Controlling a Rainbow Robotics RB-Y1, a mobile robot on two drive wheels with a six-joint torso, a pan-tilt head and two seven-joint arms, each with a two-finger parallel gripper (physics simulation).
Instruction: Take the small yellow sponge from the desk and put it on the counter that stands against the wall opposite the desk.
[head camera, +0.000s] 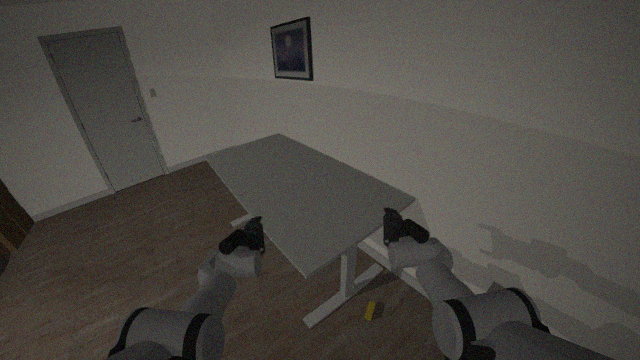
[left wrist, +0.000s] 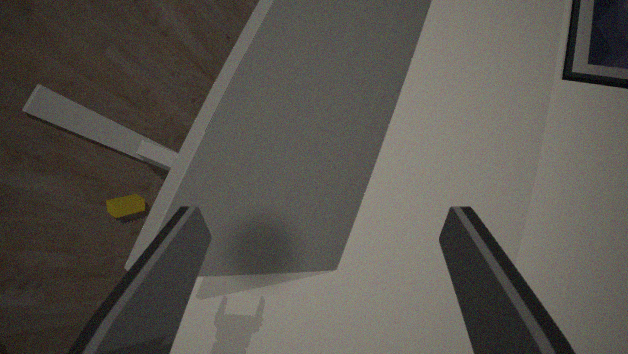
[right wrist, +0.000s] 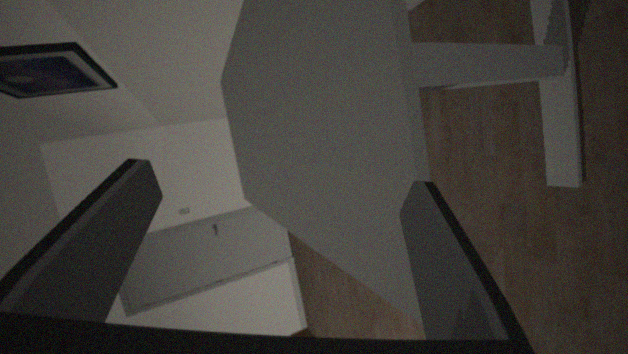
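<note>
A small yellow block, the sponge (head camera: 370, 310) (left wrist: 126, 206), lies on the wooden floor by the near end of the grey desk (head camera: 310, 190) (left wrist: 310, 125) (right wrist: 320, 100), close to the desk's foot. It does not show in the right wrist view. My left gripper (head camera: 256, 232) (left wrist: 320, 223) is open and empty, over the left long edge of the desk in the head view. My right gripper (head camera: 391, 226) (right wrist: 283, 188) is open and empty, near the desk's right corner. Both are well above the sponge and apart from it. The counter does not show.
The desk's white foot bar (head camera: 325, 312) (left wrist: 90, 125) (right wrist: 562, 140) rests on the floor. A wall runs along the desk's far side, with a framed picture (head camera: 292, 49) (left wrist: 575, 50) (right wrist: 55, 72). A grey door (head camera: 100, 100) (right wrist: 205, 255) stands at the back left. Brown wood (head camera: 10, 215) shows at the left edge.
</note>
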